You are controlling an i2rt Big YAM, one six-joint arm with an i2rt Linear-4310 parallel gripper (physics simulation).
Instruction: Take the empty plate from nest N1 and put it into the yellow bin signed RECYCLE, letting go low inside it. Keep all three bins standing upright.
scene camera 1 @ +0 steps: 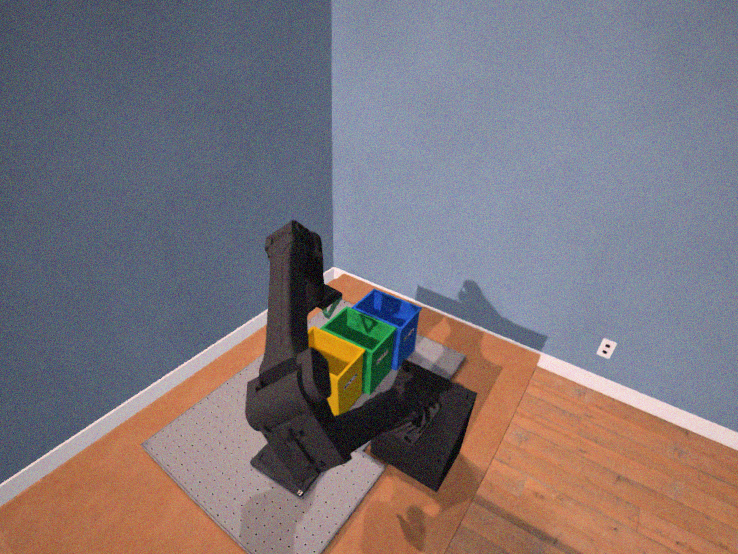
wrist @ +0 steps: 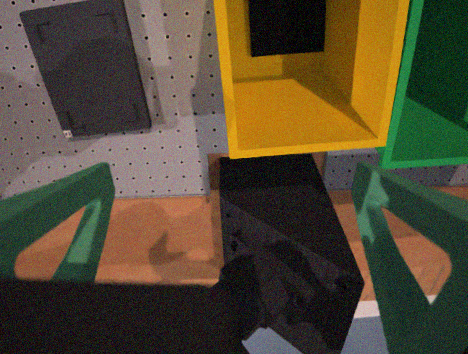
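Seen in the pictures: gripper, between the fingertips: [scene camera 1: 313, 328] [wrist: 233, 175]; arm's base, origin of its link: [scene camera 1: 413, 415] [wrist: 268, 275].
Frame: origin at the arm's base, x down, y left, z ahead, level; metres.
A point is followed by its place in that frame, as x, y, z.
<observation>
The plate [wrist: 287, 25] {0.127, 0.009, 0.270}, black, is inside the yellow bin [wrist: 226, 80] {-0.037, 0.079, 0.254} [scene camera 1: 348, 387] {0.047, 0.016, 0.204}. It is cut off by the wrist view's top edge; whether it lies flat or leans is unclear. In the scene view the plate does not show, and the arm hides part of the yellow bin. The yellow bin stands upright. My gripper [scene camera 1: 347, 323] [wrist: 233, 175] {-0.167, 0.079, 0.261} is open and empty, apart from the plate and raised above the bins. A dark nest [wrist: 85, 70] {0.131, 0.242, 0.196} [scene camera 1: 300, 486] {0.129, 0.266, 0.118} lies on the grey board with no plate on it; its tag is too small to read.
The green bin [scene camera 1: 377, 363] {0.036, -0.099, 0.201} [wrist: 395, 120] {-0.037, -0.058, 0.237} stands upright beside the yellow one, and the blue bin [scene camera 1: 407, 339] {0.049, -0.254, 0.210} stands upright beyond it. The black robot base [scene camera 1: 426, 447] {0.038, 0.028, -0.064} [wrist: 280, 215] {0.020, -0.002, 0.083} is close to the bins. The perforated grey board [scene camera 1: 202, 441] {0.142, 0.367, 0.403} [wrist: 170, 145] {0.142, 0.139, 0.094} lies under the nest.
</observation>
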